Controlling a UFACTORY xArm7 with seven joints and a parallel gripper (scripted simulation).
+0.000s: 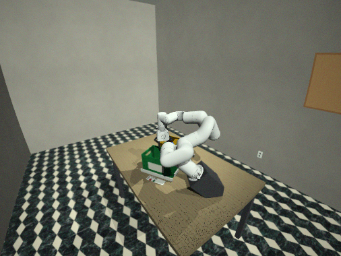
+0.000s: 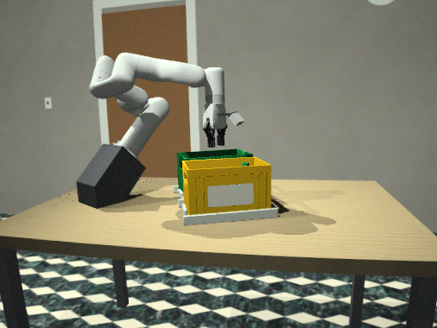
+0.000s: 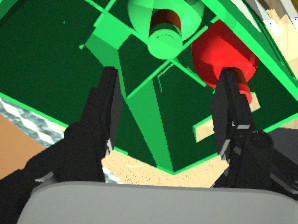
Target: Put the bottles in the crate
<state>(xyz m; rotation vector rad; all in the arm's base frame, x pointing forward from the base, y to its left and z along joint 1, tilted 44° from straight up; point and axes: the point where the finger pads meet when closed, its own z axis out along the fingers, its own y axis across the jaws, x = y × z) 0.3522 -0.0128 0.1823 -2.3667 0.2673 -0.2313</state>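
Right now the blue-capped bottle is 21 cm ahead of my hand, 14 cm to the right of it and 14 cm below it. Also, from my hand: red bottle: 6 cm behind, 6 cm to the right, 14 cm below; green crate: 3 cm behind, 3 cm to the left, 14 cm below; green-capped bottle: 14 cm below.
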